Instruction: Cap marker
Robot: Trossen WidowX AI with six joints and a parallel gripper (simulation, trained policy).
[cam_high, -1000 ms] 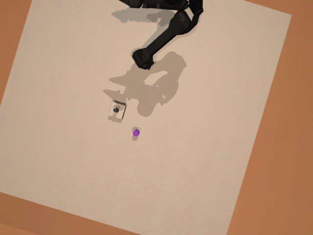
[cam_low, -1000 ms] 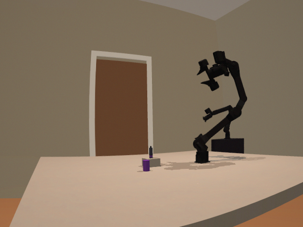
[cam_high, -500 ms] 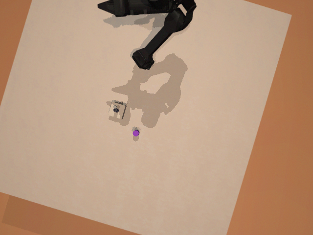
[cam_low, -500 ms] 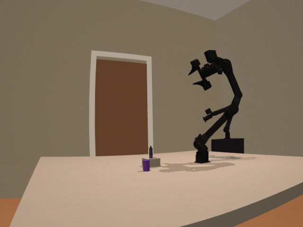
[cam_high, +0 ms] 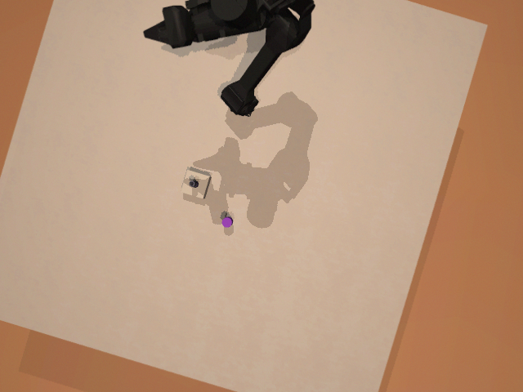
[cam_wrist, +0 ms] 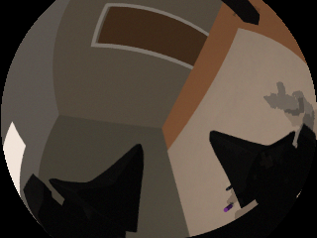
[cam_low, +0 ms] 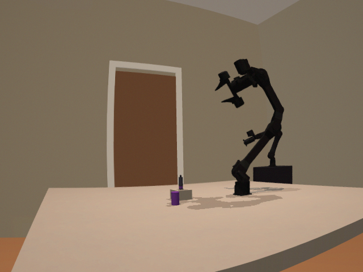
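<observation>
Now: gripper tip 330 mm short of the purple cap, 200 mm to the right of it and 450 mm above it. Also, from my gripper tip: holder block (250 mm ahead, 80 mm to the left, 450 mm below); then dark marker (250 mm ahead, 80 mm to the left, 400 mm below).
</observation>
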